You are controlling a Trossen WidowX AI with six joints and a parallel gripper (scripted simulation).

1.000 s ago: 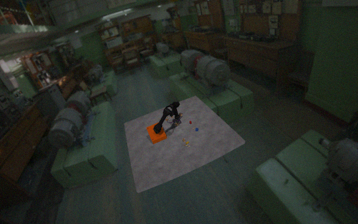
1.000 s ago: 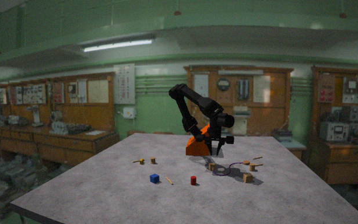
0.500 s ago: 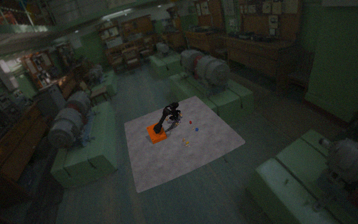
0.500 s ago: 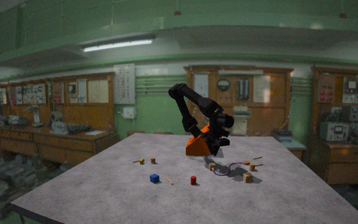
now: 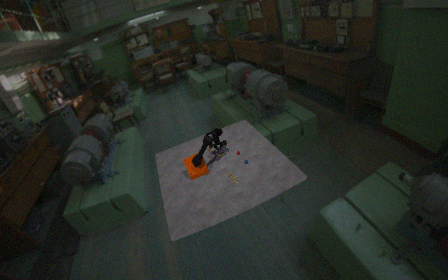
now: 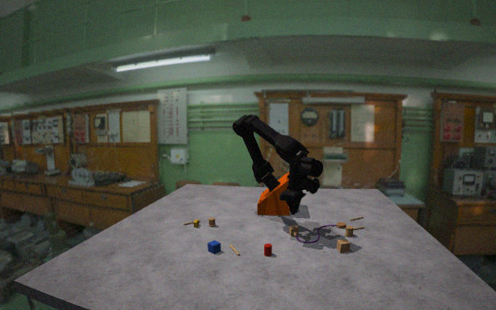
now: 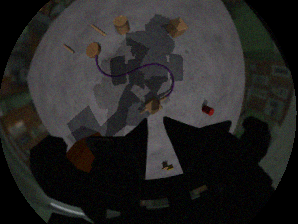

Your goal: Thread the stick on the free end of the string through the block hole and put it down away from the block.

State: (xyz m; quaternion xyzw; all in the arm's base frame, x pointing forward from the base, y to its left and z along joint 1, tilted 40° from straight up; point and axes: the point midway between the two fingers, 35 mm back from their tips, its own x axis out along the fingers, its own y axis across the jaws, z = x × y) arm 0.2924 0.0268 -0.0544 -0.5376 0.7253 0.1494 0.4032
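Right now my gripper tip is 2 cm short of the thin wooden stick and 7 cm above it. From my gripper tip the other things lie so: blue cube (14 cm ahead, 28 cm to the right, 7 cm below); then red cylinder (16 cm ahead, 10 cm to the right, 7 cm below); then round wooden button (5 cm behind, 21 cm to the left, 8 cm below).
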